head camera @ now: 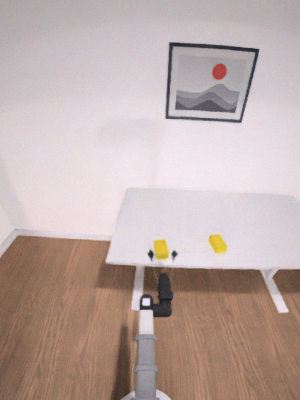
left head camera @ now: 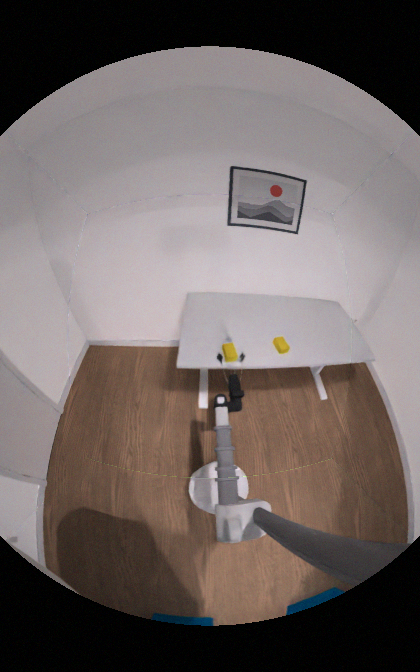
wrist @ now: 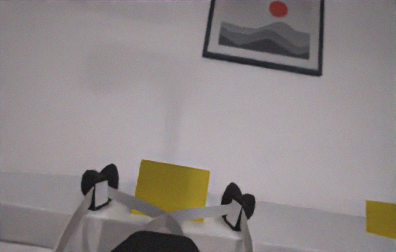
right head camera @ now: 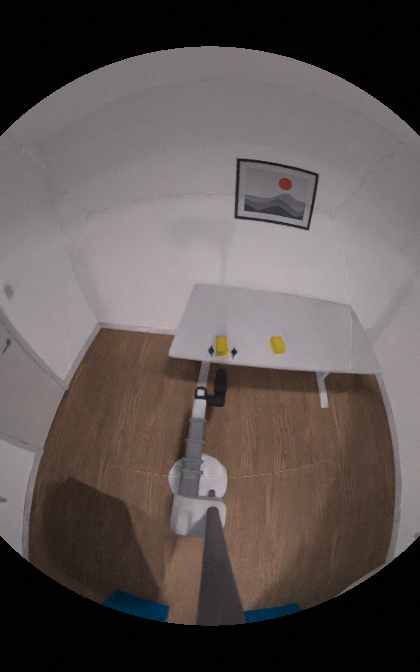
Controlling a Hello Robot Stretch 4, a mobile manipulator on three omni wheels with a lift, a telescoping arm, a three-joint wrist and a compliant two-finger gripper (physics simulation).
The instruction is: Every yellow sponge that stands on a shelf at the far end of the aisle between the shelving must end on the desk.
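Frame: origin at the robot's base, x ahead, y right, z down, level; centimetres.
Seen in the pictures: gripper, between the fingertips: [head camera: 162,250] [wrist: 171,187].
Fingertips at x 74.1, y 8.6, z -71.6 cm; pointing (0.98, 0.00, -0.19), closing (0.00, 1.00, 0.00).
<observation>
Offsets run from my fingertips to a thing's middle. Level surfaces: height alone.
A yellow sponge {dz +0.1, dx +0.7, dy -0.6 cm} [head camera: 161,247] [left head camera: 229,351] [right head camera: 222,345] [wrist: 172,186] rests on the white desk {dz +2.3 cm} [head camera: 170,210] [left head camera: 310,317] [right head camera: 300,317] [wrist: 30,192], near its front edge and towards the left. My gripper [head camera: 162,255] [left head camera: 231,357] [right head camera: 222,351] [wrist: 171,187] is open, with one fingertip on each side of this sponge and a visible gap to it on both sides. A second yellow sponge {dz +0.1, dx +4.7, dy +33.2 cm} [head camera: 218,243] [left head camera: 281,345] [right head camera: 278,344] [wrist: 382,218] lies on the desk further right, apart from the gripper. The shelving does not show in these views.
A framed picture [head camera: 212,82] [left head camera: 267,200] [right head camera: 276,193] [wrist: 265,40] hangs on the wall behind the desk. Desk legs [head camera: 137,287] [left head camera: 203,387] stand below the front edge. Blue edges [left head camera: 182,620] [right head camera: 137,605] show at the bottom of both side head views. Walls stand left and right.
</observation>
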